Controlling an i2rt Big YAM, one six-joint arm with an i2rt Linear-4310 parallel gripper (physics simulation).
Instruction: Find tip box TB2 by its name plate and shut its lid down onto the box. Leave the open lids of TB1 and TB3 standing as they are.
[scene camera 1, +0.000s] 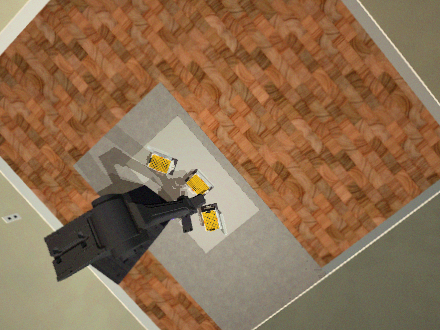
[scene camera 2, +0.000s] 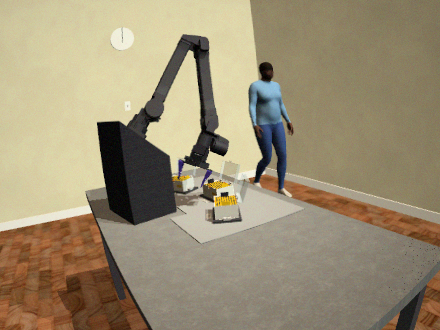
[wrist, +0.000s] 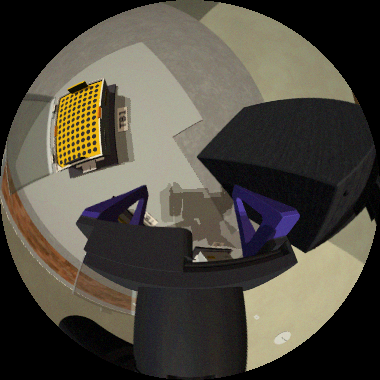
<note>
In view: my gripper (wrist: 189, 189), a clear lid (wrist: 89, 285) and a pale mat (wrist: 158, 108).
</note>
